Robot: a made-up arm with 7 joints. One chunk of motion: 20 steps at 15 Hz.
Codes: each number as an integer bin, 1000 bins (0 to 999) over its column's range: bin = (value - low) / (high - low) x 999, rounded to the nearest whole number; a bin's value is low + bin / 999 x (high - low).
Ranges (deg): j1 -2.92..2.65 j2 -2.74..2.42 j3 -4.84..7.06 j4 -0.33..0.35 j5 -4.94..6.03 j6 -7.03..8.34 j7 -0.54..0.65
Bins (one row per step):
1: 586 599 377 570 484 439 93
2: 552 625 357 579 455 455 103
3: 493 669 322 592 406 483 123
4: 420 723 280 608 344 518 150
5: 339 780 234 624 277 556 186
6: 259 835 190 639 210 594 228
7: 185 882 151 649 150 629 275
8: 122 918 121 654 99 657 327
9: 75 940 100 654 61 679 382
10: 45 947 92 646 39 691 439
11: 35 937 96 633 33 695 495
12: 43 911 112 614 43 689 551
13: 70 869 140 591 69 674 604
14: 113 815 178 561 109 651 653
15: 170 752 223 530 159 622 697
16: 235 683 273 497 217 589 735
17: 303 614 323 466 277 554 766
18: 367 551 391 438 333 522 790
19: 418 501 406 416 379 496 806
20: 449 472 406 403 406 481 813
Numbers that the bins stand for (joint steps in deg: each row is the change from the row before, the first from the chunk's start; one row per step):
1: 0.347 0.354 -0.349 0.058 0.375 -0.276 -0.429
2: 0.158 0.488 -0.587 0.064 0.056 -0.030 -0.417
3: -0.171 0.715 -1.004 0.073 -0.482 0.401 -0.393
4: -0.578 0.994 -1.505 0.084 -1.163 0.940 -0.361
5: -1.030 1.289 -2.053 0.095 -1.898 1.524 -0.318
6: -1.476 1.573 -2.577 0.105 -2.634 2.109 -0.268
7: -1.889 1.816 -3.041 0.112 -3.293 2.647 -0.212
8: -2.240 2.002 -3.399 0.115 -3.853 3.078 -0.150
9: -2.502 2.115 -3.649 0.115 -4.270 3.417 -0.085
10: -2.669 2.151 -3.744 0.110 -4.512 3.601 -0.017
11: -2.725 2.100 -3.696 0.101 -4.578 3.663 0.050
12: -2.680 1.965 -3.506 0.088 -4.468 3.571 0.116
13: -2.530 1.749 -3.172 0.072 -4.182 3.340 0.179
14: -2.290 1.470 -2.720 0.052 -3.743 2.986 0.238
15: -1.972 1.144 -2.184 0.031 -3.194 2.540 0.290
16: -1.610 0.788 -1.588 0.008 -2.557 2.032 0.336
17: -1.231 0.431 -0.992 -0.013 -1.898 1.494 0.372
18: -0.874 0.106 -0.182 -0.032 -1.283 1.001 0.401
19: -0.589 -0.152 -0.004 -0.047 -0.778 0.601 0.420
20: -0.417 -0.302 -0.004 -0.056 -0.482 0.370 0.428

